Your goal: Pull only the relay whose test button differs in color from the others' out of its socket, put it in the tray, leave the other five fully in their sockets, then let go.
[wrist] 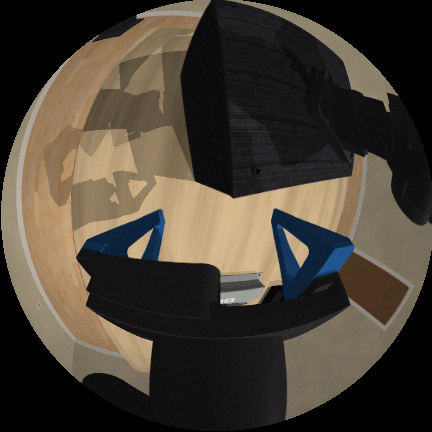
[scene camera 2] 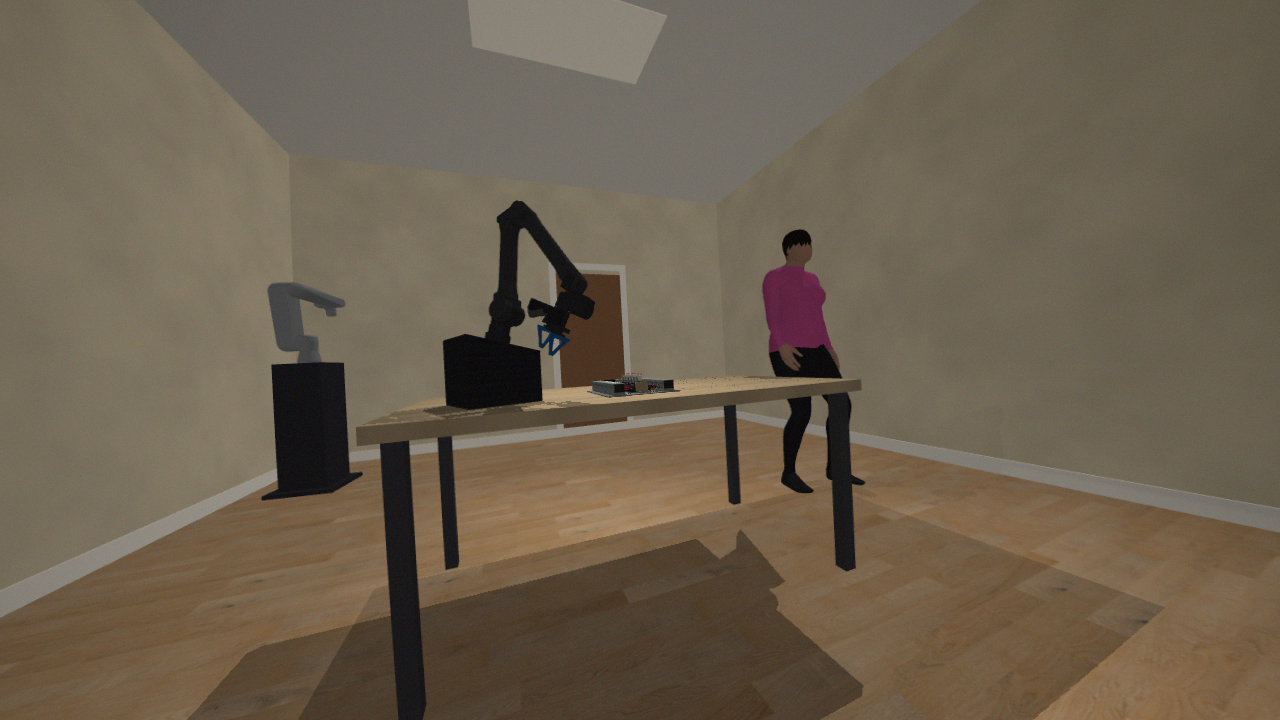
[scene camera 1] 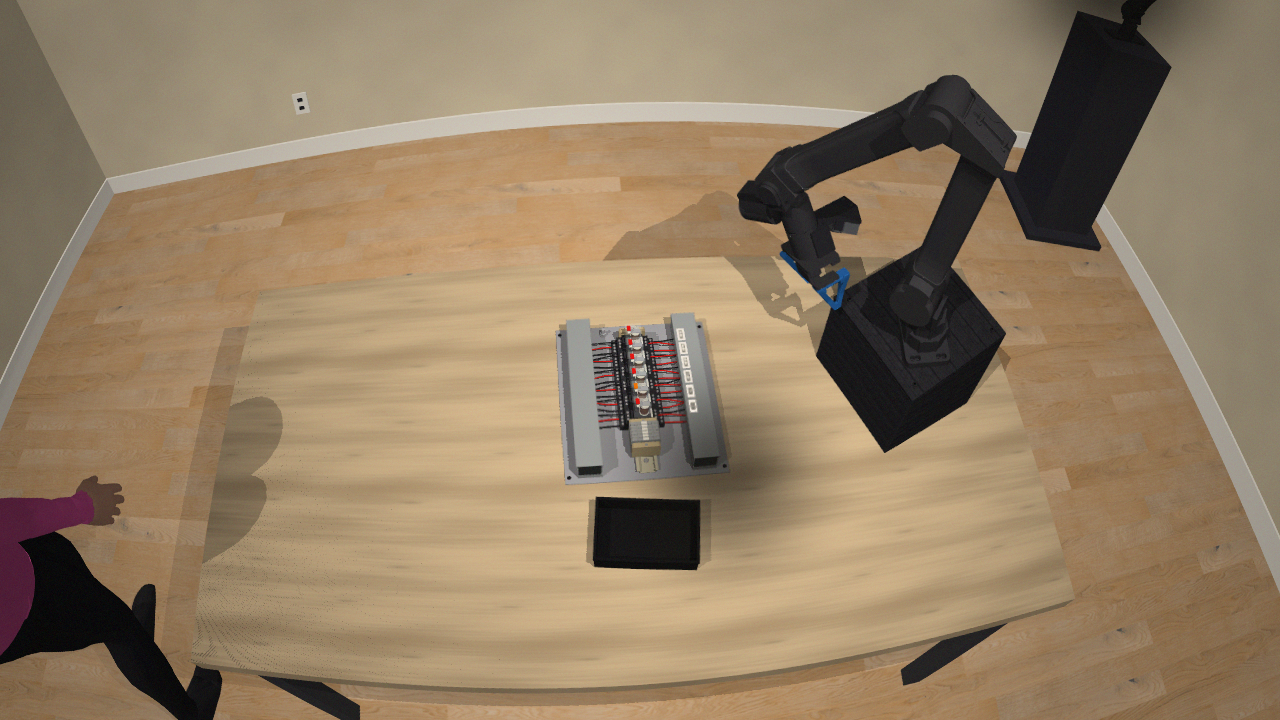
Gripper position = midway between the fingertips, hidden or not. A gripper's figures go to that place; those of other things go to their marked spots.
Labels:
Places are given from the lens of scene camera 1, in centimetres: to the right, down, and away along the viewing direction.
my gripper (scene camera 1: 823, 294): 32, -11, 132
grey panel (scene camera 1: 674, 460): 6, 16, 131

